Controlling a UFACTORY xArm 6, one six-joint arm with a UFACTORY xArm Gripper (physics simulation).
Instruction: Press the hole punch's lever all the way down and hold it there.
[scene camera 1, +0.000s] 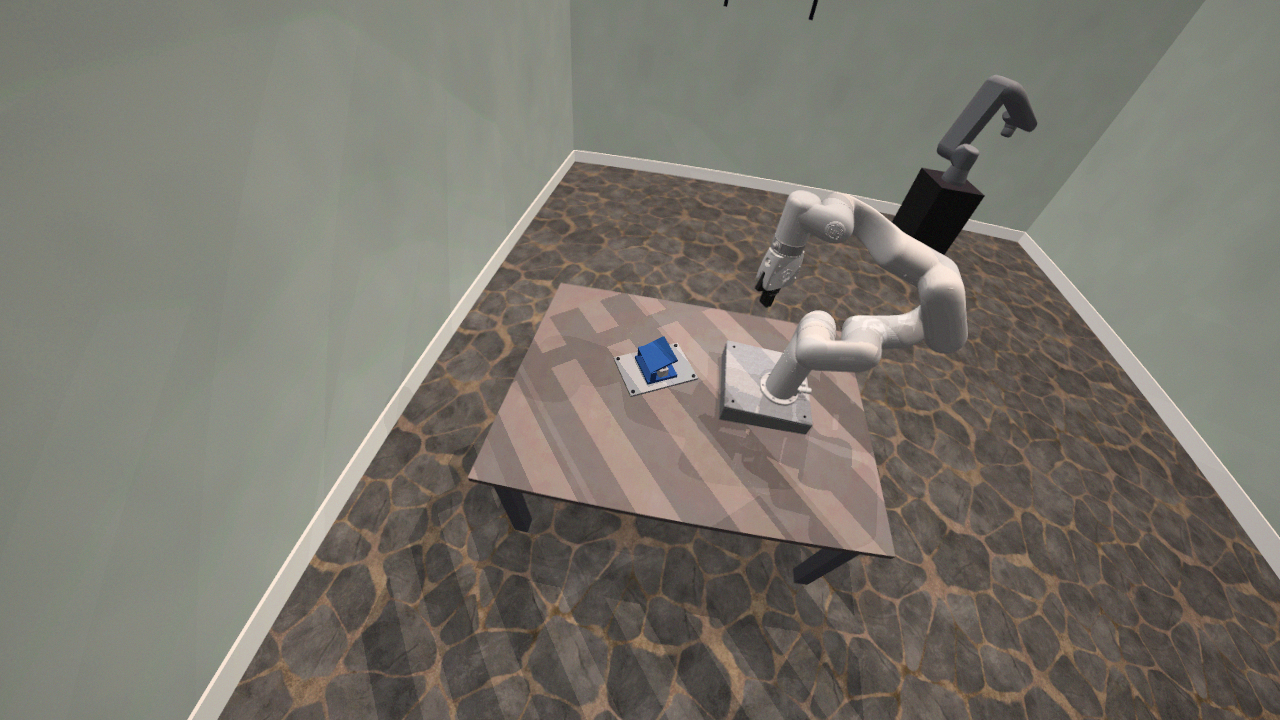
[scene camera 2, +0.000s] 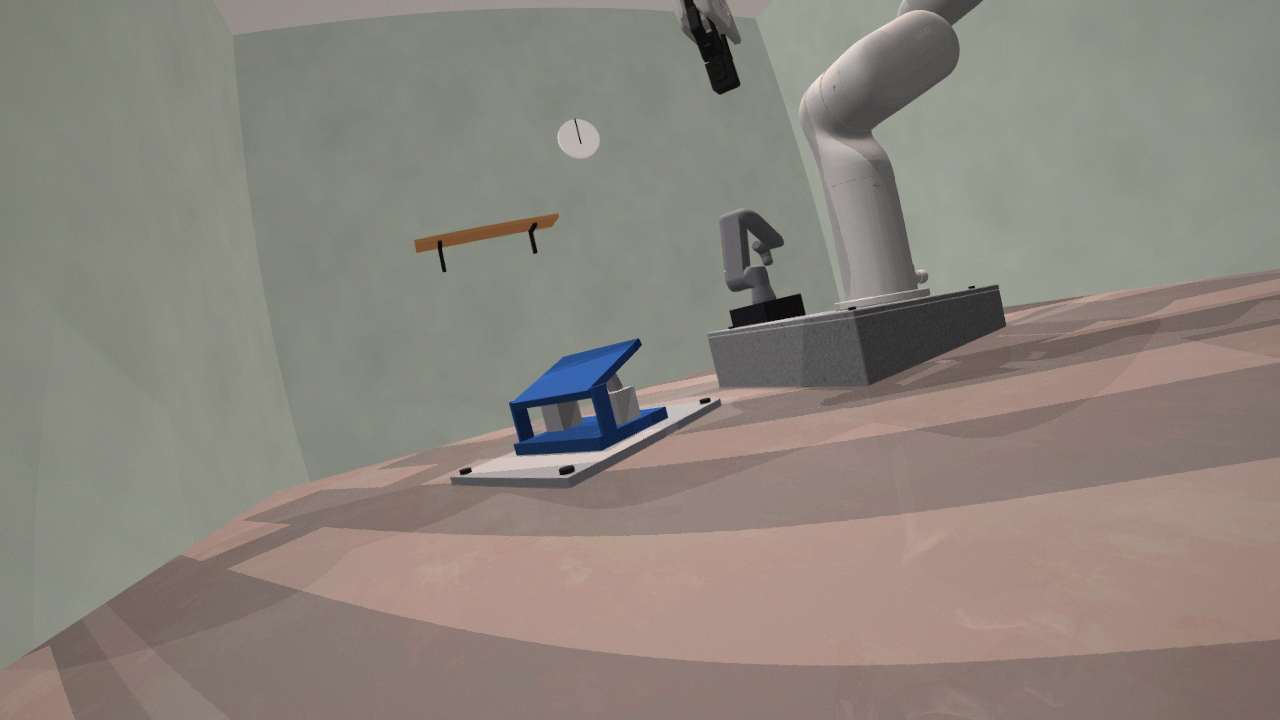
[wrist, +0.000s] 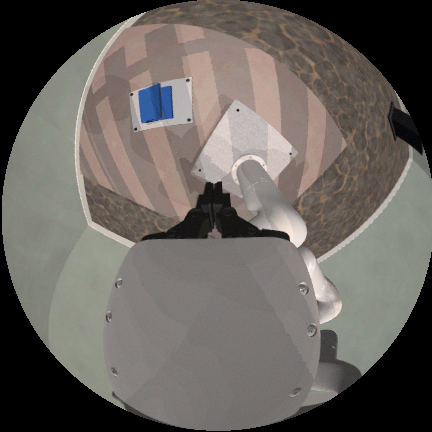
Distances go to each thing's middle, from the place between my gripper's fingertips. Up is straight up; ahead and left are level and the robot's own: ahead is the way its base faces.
I see my gripper 260 mm short of the blue lever (scene camera 2: 570, 378), 50 mm to the left of it and 300 mm above it. From my hand the other things lie so: mounting plate (scene camera 2: 562, 470) (260 mm ahead, 50 mm to the right, 360 mm below).
